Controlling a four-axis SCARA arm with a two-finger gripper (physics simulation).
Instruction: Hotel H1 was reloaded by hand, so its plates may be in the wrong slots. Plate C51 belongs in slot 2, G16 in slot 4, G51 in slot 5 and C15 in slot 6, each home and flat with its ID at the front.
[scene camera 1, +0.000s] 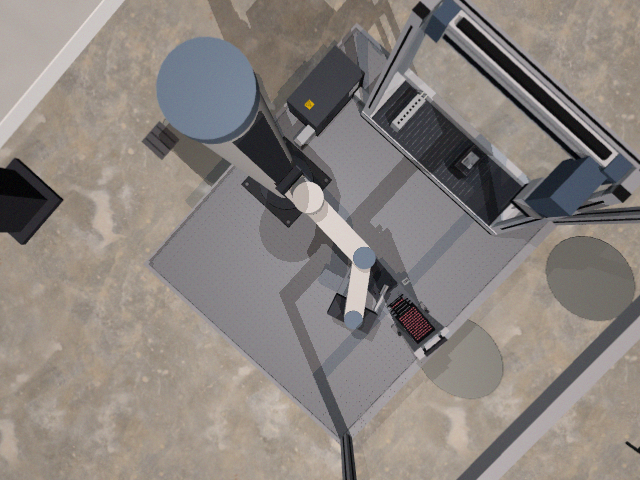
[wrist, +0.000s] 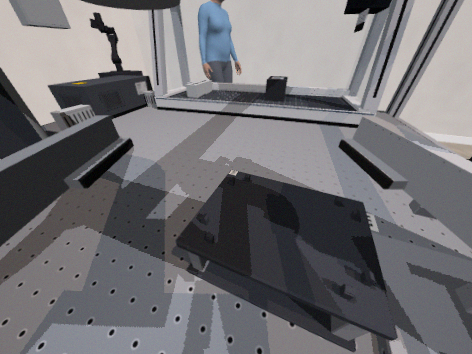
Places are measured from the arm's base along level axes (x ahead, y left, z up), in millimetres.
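Where they show: gripper, fingertip midpoint: (scene camera 1: 369, 276) (wrist: 236, 130).
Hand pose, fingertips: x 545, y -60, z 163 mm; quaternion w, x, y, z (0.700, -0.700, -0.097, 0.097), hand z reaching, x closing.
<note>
Each offset is from my fingertips to the top centre of the thing. "spot": to the spot under its first point. Level surfaces: height alone.
My gripper (wrist: 236, 130) is open and empty, one finger at each side of the wrist view. A black square stand (wrist: 285, 240) (scene camera 1: 337, 305) with small pegs at its corners lies below and between the fingers; no plate shows on it. In scene camera 1, the arm's end (scene camera 1: 353, 320) partly covers the stand and hides the fingers. A dark unit with a red-welled grid @(dx +215, dy -10, dz +134 mm) (scene camera 1: 413, 321) and black slats stands to the right of the arm's end. I cannot tell whether it is hotel H1. No plate ID or slot number is readable.
The perforated table @(dz -150 mm) (scene camera 1: 217, 258) (wrist: 65, 265) carries the arm's base. A dark box with a yellow label (scene camera 1: 330, 85) (wrist: 105, 95) and a framed bay (scene camera 1: 426, 178) (wrist: 260, 111) stand behind. A black block @(spot: dx -20, dy +634, dz -29 mm) (scene camera 1: 469, 159) (wrist: 276, 88) stands inside the bay. A person (wrist: 217, 40) stands beyond it.
</note>
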